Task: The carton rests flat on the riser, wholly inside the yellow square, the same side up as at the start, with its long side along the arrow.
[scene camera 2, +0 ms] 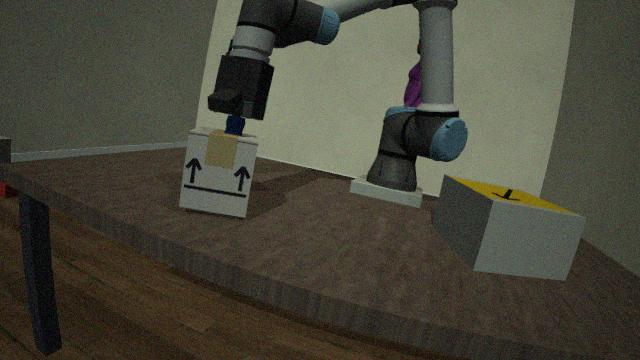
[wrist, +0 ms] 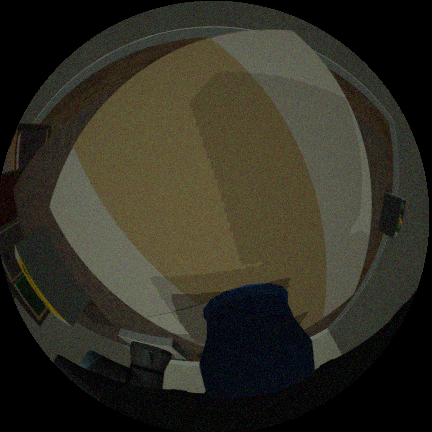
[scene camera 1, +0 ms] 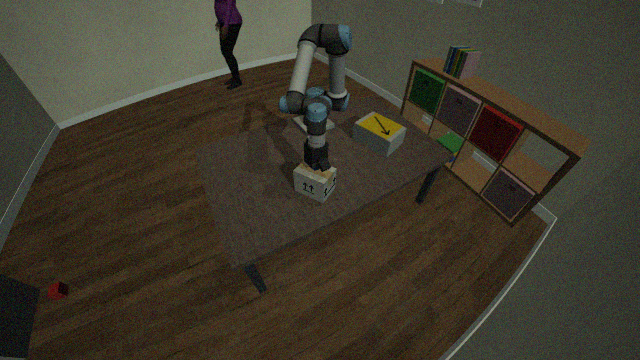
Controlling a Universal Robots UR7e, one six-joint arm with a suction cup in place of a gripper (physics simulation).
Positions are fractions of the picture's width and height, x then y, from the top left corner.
Scene:
carton: scene camera 2 0.34, 0.47; wrist 0.55, 0.37; scene camera 1 0.49, 0.51

